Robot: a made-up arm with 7 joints. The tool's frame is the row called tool.
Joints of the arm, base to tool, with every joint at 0 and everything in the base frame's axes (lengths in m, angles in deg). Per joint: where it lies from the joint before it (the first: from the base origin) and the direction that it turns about. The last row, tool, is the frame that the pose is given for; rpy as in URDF.
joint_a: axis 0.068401 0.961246 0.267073 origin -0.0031 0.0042 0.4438
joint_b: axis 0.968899 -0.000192 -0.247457 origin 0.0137 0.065 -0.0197
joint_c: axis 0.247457 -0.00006 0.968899 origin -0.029 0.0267 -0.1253
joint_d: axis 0.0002 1 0.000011 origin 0.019 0.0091 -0.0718
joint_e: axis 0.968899 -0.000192 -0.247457 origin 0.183 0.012 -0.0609
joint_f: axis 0.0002 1 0.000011 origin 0.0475 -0.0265 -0.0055
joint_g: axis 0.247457 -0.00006 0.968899 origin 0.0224 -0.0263 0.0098
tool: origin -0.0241 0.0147 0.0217 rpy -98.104 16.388 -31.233
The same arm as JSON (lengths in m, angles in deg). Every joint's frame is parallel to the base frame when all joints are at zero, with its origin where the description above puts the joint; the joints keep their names.
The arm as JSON. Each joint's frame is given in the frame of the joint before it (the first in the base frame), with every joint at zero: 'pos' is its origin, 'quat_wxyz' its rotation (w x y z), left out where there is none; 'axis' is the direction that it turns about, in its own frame. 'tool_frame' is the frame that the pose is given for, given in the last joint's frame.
{
  "length_unit": "m",
  "angle_unit": "deg",
  "joints": [
    {
      "joint": "joint_a",
      "pos": [
        -0.0031,
        0.0042,
        0.4438
      ],
      "axis": [
        0.068403,
        0.961235,
        0.26711
      ]
    },
    {
      "joint": "joint_b",
      "pos": [
        0.0137,
        0.065,
        -0.0197
      ],
      "axis": [
        0.968889,
        -0.0002,
        -0.247497
      ]
    },
    {
      "joint": "joint_c",
      "pos": [
        -0.029,
        0.0267,
        -0.1253
      ],
      "axis": [
        0.247497,
        -0.0001,
        0.968889
      ]
    },
    {
      "joint": "joint_d",
      "pos": [
        0.019,
        0.0091,
        -0.0718
      ],
      "axis": [
        0.0002,
        1.0,
        0.0
      ]
    },
    {
      "joint": "joint_e",
      "pos": [
        0.183,
        0.012,
        -0.0609
      ],
      "axis": [
        0.968889,
        -0.0002,
        -0.247497
      ]
    },
    {
      "joint": "joint_f",
      "pos": [
        0.0475,
        -0.0265,
        -0.0055
      ],
      "axis": [
        0.0002,
        1.0,
        0.0
      ]
    },
    {
      "joint": "joint_g",
      "pos": [
        0.0224,
        -0.0263,
        0.0098
      ],
      "axis": [
        0.247497,
        -0.0001,
        0.968889
      ]
    }
  ],
  "tool_frame": {
    "pos": [
      -0.0241,
      0.0147,
      0.0217
    ],
    "quat_wxyz": [
      0.653716,
      -0.694852,
      0.291209,
      -0.070948
    ]
  }
}

